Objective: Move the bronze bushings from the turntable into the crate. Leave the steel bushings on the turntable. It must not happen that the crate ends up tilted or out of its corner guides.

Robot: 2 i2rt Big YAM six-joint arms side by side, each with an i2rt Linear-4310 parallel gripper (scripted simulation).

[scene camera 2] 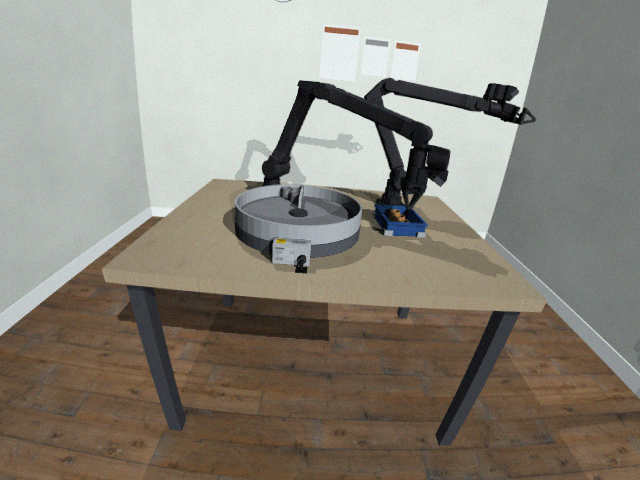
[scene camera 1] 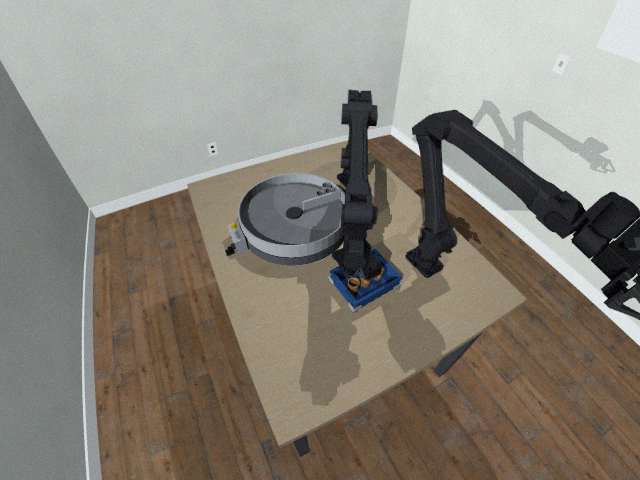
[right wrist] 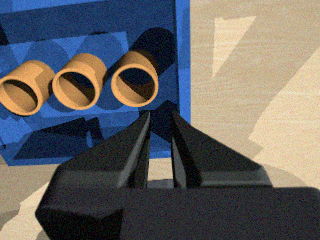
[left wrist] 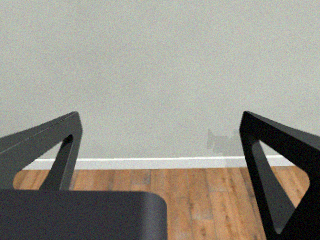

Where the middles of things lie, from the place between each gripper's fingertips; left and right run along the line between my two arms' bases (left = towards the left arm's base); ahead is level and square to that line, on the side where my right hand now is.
Labels:
Right now the blue crate (scene camera 1: 389, 274) is 8 cm below my right hand, 7 cm behind it and 1 cm to the right of it.
Right now my left hand is 56 cm to the left of the blue crate, 43 cm above it and 25 cm short of it.

